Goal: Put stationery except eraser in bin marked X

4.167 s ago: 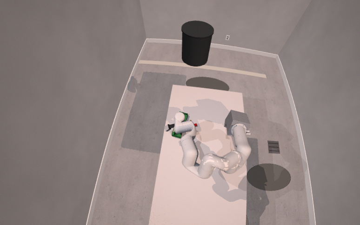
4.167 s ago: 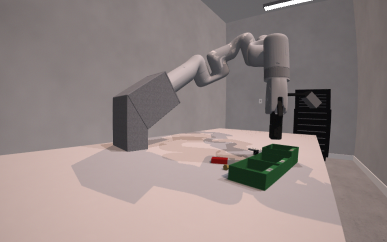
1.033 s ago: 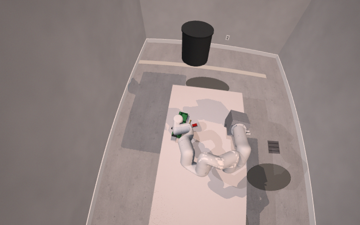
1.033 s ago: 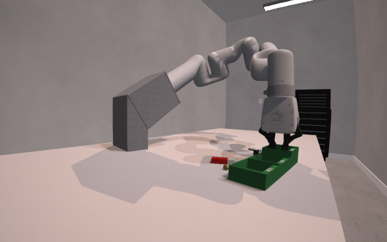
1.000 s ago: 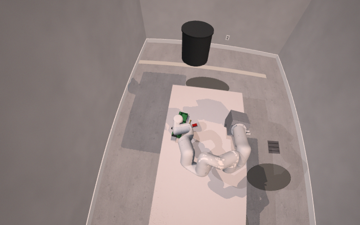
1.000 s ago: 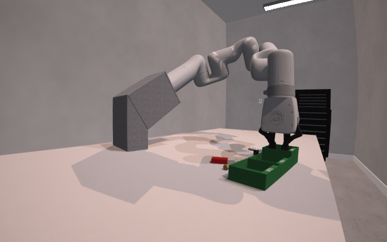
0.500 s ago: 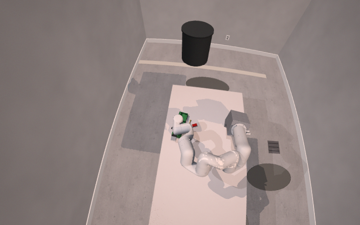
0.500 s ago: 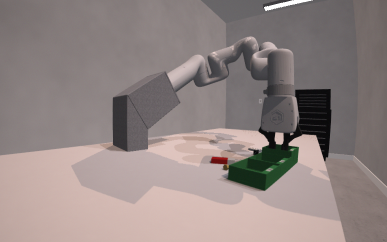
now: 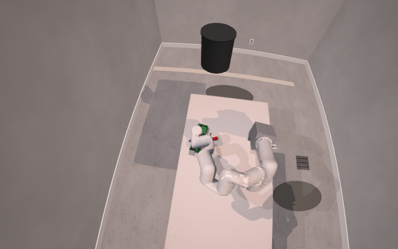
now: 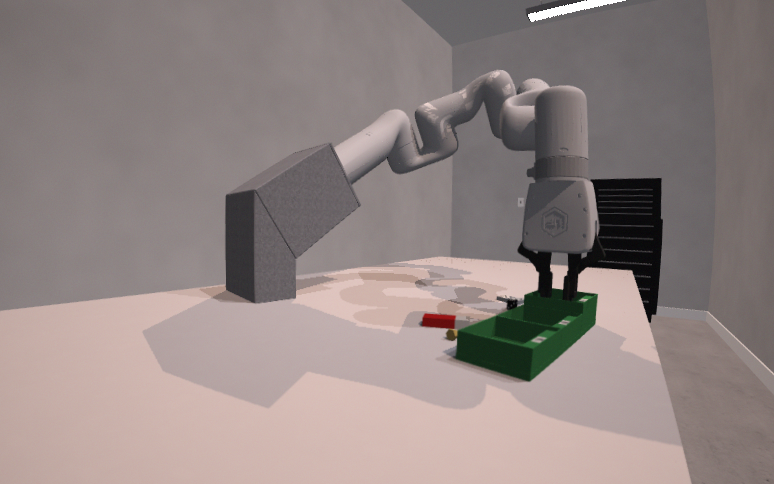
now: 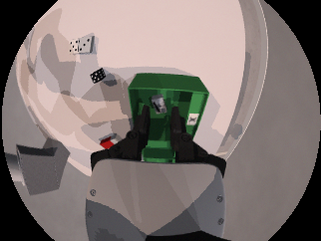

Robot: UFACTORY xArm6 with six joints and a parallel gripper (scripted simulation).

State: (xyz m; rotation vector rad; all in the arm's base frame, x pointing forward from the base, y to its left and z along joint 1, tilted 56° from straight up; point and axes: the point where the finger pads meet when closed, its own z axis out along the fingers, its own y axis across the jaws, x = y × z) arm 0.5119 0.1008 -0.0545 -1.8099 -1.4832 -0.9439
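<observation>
My hand is 40 mm above the grey object. From my hand the other things lie so: green bin: 80 mm to the right, 30 mm below; then red block: 120 mm behind, 100 mm to the right, 50 mm below; then black die: 90 mm behind, 60 mm to the left, 50 mm below.
</observation>
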